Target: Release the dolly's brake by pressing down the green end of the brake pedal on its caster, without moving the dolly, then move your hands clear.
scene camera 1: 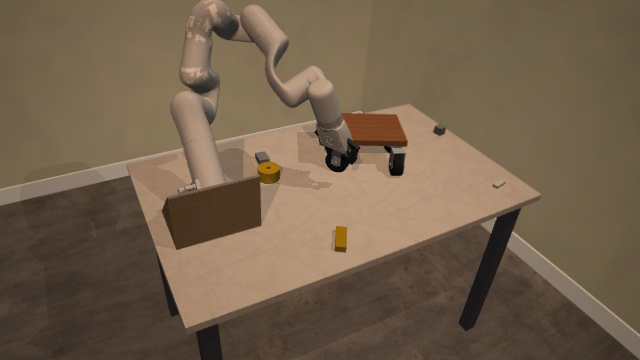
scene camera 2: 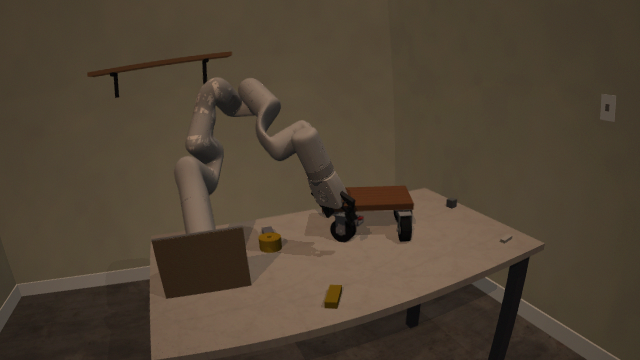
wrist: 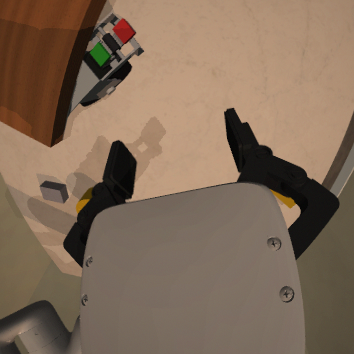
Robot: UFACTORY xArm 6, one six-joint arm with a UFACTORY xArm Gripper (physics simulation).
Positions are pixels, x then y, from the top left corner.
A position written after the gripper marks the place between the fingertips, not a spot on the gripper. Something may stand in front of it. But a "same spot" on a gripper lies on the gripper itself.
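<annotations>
The gripper is visible in scene camera 1, in scene camera 2 and in the wrist view (174, 136). The dolly can be seen in scene camera 1 (385, 130), and also in scene camera 2 and in the wrist view. For the gripper (scene camera 1: 352, 156) and (scene camera 2: 349, 213) are the same spot. For the dolly (wrist: 54, 72) and (scene camera 2: 344, 205) are the same spot.
</annotations>
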